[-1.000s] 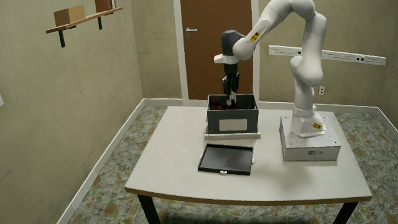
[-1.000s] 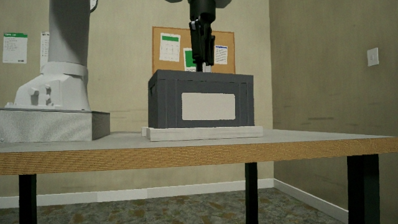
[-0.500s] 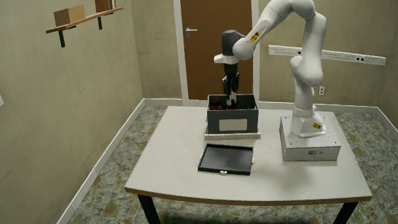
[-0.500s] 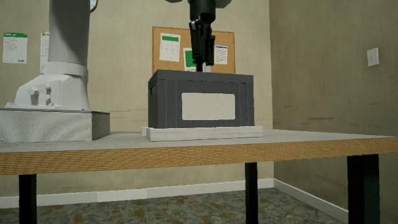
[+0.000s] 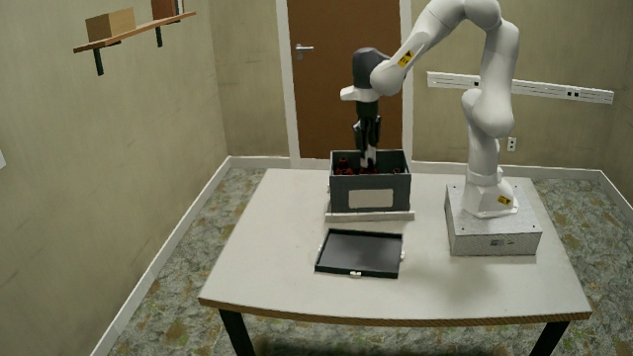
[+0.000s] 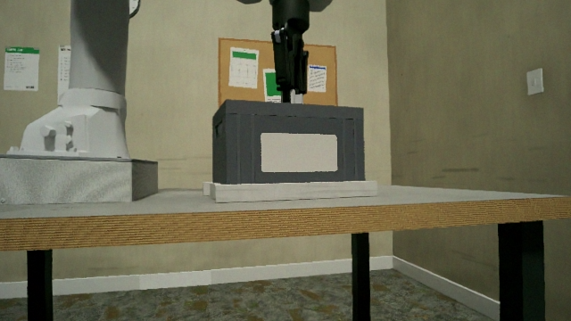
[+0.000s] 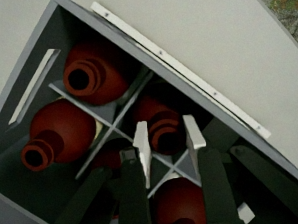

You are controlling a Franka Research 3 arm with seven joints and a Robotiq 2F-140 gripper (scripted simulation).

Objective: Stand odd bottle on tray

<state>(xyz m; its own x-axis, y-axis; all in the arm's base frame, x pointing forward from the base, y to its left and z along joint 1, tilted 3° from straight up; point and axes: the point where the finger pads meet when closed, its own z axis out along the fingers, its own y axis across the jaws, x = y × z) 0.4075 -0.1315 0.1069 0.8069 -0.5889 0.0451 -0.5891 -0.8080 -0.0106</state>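
Right now my hand is 90 mm above the dark grey crate, 40 mm to the right of it and 10 mm past it. From my hand the other things lie so: dark tray: 330 mm to the left, 160 mm below, 20 mm behind.
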